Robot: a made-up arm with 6 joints.
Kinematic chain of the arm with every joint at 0, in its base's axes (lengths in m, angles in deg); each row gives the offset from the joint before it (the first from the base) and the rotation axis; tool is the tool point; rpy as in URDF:
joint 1: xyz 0 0 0.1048 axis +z
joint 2: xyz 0 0 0 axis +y
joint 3: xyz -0.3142 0 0.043 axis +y
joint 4: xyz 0.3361 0 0.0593 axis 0.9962 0 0.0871
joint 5: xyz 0 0 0 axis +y
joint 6: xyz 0.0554 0 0.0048 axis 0.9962 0 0.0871
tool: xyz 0 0 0 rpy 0 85 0
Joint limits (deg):
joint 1: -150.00..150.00
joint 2: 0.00..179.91
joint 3: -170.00..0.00
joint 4: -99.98..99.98
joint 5: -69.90..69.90
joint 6: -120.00..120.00
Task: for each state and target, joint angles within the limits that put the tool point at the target. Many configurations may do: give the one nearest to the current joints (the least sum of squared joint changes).
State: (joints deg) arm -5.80 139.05 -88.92 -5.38 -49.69 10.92
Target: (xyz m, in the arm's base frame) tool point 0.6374 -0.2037 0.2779
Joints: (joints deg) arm -17.94 144.54 -133.90 -4.28 -37.93 10.92
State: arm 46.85 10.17 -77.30 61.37 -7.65 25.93
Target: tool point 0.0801 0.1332 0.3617
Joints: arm 59.18 33.46 -31.03 61.41 -0.69 25.93
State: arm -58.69 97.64 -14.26 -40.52 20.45 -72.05
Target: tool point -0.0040 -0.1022 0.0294
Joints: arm -81.06 93.73 -2.81 -44.29 30.67 -72.05
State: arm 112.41 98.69 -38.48 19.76 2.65 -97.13
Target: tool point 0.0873 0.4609 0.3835
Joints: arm 79.45 95.58 -81.39 19.87 -4.38 -97.13
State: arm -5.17 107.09 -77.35 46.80 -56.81 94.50
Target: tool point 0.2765 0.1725 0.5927
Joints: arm 37.30 80.22 -92.34 41.04 -56.25 94.50
